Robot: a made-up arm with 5 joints. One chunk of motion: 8 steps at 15 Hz.
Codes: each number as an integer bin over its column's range. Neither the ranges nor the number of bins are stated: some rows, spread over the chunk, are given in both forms.
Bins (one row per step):
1: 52 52 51 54 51 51
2: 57 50 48 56 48 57
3: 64 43 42 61 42 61
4: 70 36 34 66 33 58
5: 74 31 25 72 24 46
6: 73 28 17 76 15 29
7: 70 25 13 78 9 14
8: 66 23 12 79 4 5
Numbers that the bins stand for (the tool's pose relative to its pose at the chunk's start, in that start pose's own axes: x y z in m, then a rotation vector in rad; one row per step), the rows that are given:
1: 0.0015 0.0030 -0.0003 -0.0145 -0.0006 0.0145
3: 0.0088 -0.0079 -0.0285 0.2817 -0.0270 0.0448
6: 0.0142 -0.0261 -0.1068 0.9166 -0.1061 -0.0521
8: 0.0100 -0.0321 -0.1224 1.0435 -0.1383 -0.1248
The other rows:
2: 0.0045 0.0006 -0.0097 0.0701 -0.0094 0.0327
4: 0.0124 -0.0164 -0.0535 0.4933 -0.0533 0.0358
5: 0.0148 -0.0224 -0.0817 0.7473 -0.0797 -0.0006
7: 0.0124 -0.0297 -0.1193 1.0012 -0.1236 -0.0976

